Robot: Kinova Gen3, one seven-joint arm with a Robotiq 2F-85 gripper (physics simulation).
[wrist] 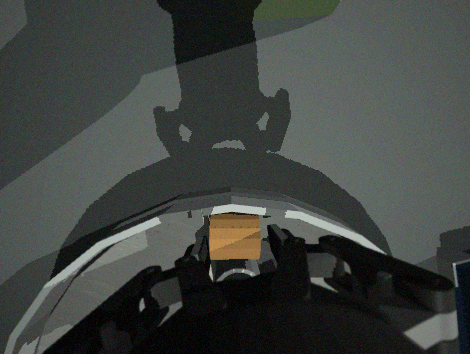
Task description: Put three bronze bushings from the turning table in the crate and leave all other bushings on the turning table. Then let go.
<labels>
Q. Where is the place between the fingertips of the gripper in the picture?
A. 238,242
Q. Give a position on a turning table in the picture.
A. At 160,235
</labels>
